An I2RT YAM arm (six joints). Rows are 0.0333 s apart.
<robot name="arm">
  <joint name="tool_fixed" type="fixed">
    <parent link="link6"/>
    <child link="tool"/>
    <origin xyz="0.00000 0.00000 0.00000" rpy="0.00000 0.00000 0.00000"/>
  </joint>
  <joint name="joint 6" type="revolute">
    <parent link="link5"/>
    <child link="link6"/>
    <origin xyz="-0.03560 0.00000 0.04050" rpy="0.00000 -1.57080 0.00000"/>
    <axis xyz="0 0 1"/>
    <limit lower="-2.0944" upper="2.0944"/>
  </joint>
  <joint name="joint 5" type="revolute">
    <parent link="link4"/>
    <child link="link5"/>
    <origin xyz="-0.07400 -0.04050 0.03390" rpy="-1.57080 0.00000 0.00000"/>
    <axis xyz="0 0 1"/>
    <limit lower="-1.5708" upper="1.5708"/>
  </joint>
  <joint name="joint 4" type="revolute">
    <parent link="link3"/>
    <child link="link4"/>
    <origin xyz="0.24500 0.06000 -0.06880" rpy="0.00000 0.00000 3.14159"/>
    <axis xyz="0 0 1"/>
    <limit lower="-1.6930" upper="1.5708"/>
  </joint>
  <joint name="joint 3" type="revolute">
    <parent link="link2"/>
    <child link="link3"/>
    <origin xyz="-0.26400 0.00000 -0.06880" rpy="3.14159 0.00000 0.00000"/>
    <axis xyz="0 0 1"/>
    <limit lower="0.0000" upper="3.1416"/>
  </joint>
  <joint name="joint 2" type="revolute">
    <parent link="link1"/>
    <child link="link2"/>
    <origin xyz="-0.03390 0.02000 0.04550" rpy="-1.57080 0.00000 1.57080"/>
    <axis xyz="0 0 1"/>
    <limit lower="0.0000" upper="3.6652"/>
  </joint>
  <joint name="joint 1" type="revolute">
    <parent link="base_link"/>
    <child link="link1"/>
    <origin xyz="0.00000 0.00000 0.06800" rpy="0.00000 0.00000 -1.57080"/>
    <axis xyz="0 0 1"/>
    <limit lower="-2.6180" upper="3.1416"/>
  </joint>
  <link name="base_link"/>
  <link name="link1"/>
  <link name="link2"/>
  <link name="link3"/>
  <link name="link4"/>
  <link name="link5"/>
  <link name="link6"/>
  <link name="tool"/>
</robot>
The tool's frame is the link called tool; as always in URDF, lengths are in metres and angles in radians.
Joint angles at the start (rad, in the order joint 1, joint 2, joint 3, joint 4, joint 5, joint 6): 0.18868, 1.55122, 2.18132, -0.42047, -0.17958, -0.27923
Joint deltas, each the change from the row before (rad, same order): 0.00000, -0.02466, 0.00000, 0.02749, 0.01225, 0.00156; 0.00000, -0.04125, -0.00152, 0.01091, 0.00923, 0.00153; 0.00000, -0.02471, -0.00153, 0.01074, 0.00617, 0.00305; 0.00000, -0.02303, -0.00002, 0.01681, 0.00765, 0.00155; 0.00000, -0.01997, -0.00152, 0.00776, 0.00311, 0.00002; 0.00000, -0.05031, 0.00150, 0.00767, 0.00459, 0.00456; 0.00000, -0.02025, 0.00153, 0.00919, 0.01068, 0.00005; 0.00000, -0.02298, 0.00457, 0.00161, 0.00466, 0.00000; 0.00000, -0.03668, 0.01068, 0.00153, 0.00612, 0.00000; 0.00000, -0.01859, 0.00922, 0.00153, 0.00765, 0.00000; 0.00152, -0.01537, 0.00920, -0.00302, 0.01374, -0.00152; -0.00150, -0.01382, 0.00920, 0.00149, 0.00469, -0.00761; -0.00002, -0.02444, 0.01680, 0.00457, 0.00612, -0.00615; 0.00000, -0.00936, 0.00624, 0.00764, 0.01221, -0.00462
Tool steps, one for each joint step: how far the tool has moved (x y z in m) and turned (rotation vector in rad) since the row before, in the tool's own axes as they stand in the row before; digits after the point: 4 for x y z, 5 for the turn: -0.0116, -0.0019, -0.0103, 0.02589, -0.04602, -0.00744; -0.0157, -0.0019, -0.0167, 0.02254, -0.04554, -0.00667; -0.0098, -0.0014, -0.0098, 0.01503, -0.03058, -0.00219; -0.0103, -0.0017, -0.0093, 0.01796, -0.03588, -0.00433; -0.0079, -0.0012, -0.0077, 0.00995, -0.02416, -0.00371; -0.0203, -0.0028, -0.0204, 0.02009, -0.05556, -0.00368; -0.0092, -0.0017, -0.0082, 0.01840, -0.02680, -0.00400; -0.0105, -0.0018, -0.0097, 0.01213, -0.02668, -0.00359; -0.0176, -0.0030, -0.0160, 0.01871, -0.04522, -0.00576; -0.0103, -0.0021, -0.0085, 0.01507, -0.02611, -0.00326; -0.0086, -0.0019, -0.0072, 0.01775, -0.01746, -0.00280; -0.0084, -0.0020, -0.0067, 0.01221, -0.02185, -0.01074; -0.0153, -0.0035, -0.0120, 0.01847, -0.04218, -0.01010; -0.0064, -0.0019, -0.0045, 0.01822, -0.01881, -0.00640
